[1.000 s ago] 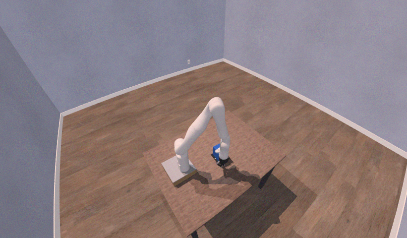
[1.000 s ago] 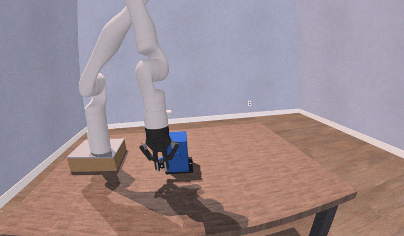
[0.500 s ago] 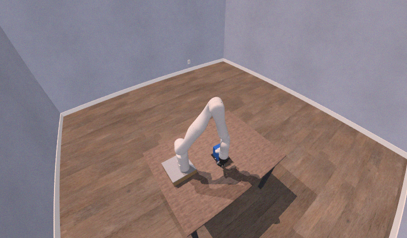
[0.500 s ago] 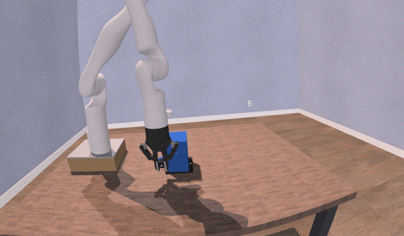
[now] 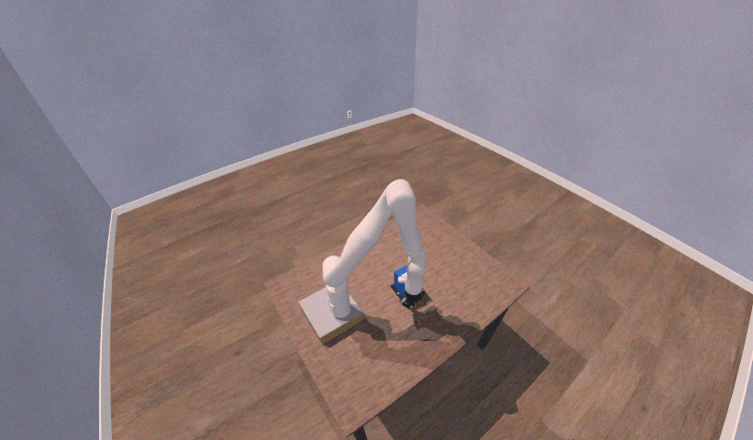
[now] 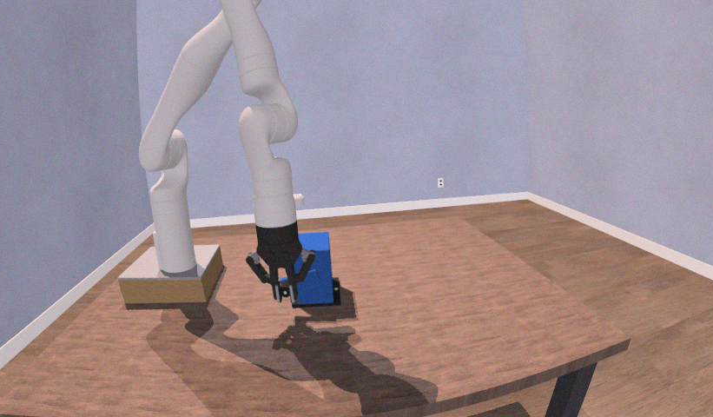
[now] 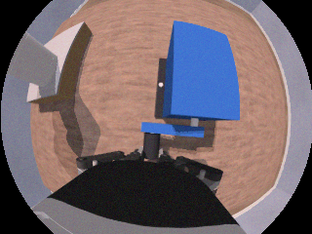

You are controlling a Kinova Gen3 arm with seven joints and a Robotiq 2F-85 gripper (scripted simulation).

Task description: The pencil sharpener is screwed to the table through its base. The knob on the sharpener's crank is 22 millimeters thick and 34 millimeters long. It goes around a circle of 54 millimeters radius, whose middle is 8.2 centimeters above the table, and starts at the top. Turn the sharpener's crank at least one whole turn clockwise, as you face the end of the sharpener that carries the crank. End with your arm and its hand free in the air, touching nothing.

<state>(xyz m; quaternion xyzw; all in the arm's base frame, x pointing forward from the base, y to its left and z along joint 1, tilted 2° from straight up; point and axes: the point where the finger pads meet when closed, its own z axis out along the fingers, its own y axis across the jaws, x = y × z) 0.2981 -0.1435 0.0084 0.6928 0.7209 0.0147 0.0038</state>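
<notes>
Now: hand 2 cm to the right of the crank knob. Also, from my hand: crank: 1 cm ahead, 2 cm to the left.
</notes>
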